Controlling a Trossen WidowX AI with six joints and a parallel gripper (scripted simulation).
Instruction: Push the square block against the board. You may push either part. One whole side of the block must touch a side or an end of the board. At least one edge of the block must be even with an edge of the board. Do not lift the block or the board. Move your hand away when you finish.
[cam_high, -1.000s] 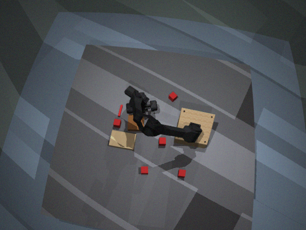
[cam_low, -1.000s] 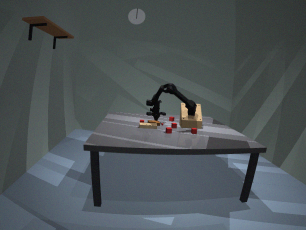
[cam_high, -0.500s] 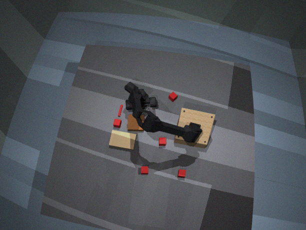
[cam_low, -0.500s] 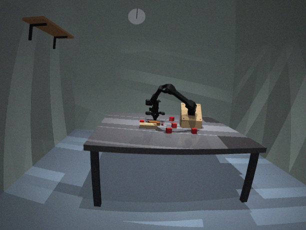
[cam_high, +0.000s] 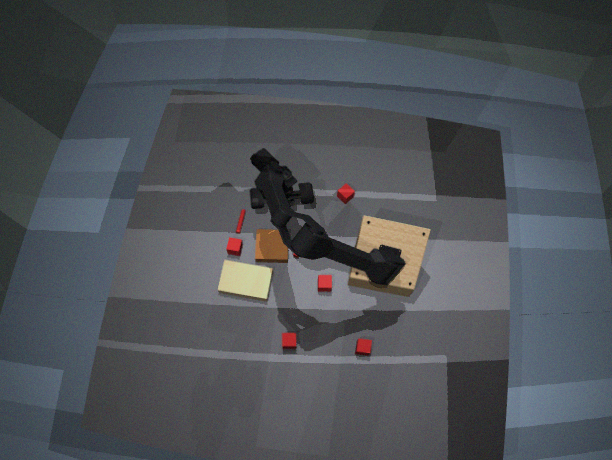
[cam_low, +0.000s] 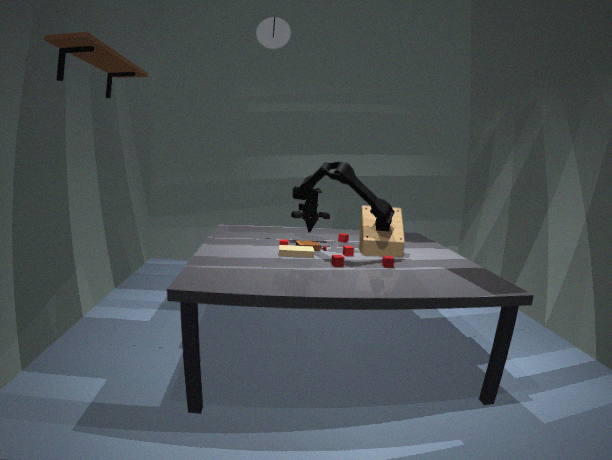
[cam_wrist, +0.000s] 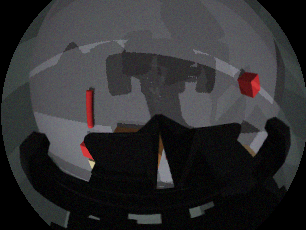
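The tiny red piece is 120 mm to the left of my gripper tip, 80 mm behind it and 50 mm below it. From my gripper tip the other things lie so: thin red stick: 120 mm ahead, 50 mm to the left, 50 mm below; then light tan board: 240 mm to the left, 50 mm below, 50 mm ahead; then square block: 110 mm to the left, 50 mm below.
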